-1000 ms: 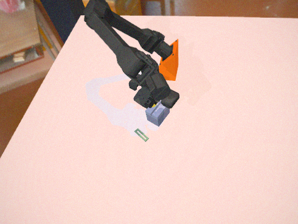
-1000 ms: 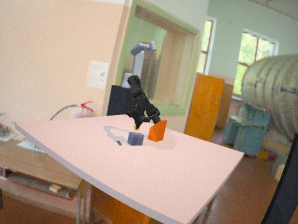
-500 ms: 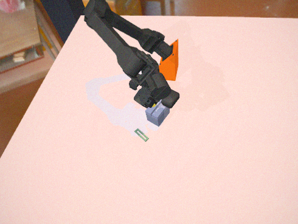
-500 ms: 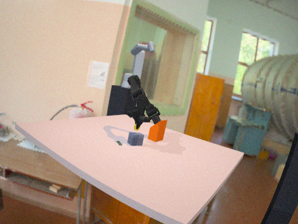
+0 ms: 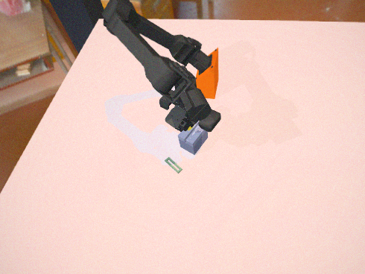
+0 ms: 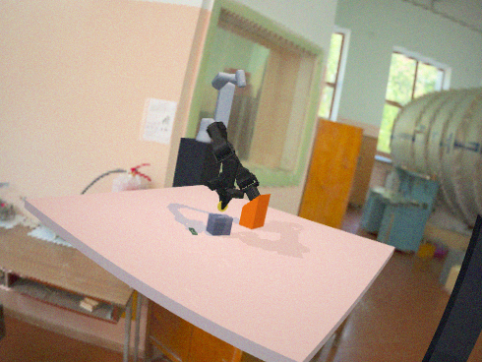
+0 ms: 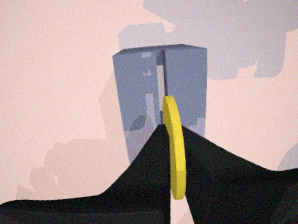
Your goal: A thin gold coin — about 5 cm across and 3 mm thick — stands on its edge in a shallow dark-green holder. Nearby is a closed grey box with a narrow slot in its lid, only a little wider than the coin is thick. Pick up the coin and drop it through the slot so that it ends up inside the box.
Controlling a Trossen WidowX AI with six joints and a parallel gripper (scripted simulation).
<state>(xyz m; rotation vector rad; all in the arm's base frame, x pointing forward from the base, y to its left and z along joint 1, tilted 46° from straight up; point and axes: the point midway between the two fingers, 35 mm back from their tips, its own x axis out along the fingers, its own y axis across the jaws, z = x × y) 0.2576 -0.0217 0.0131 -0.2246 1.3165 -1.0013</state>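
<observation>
My gripper tip is now 10 mm below the coin.
</observation>
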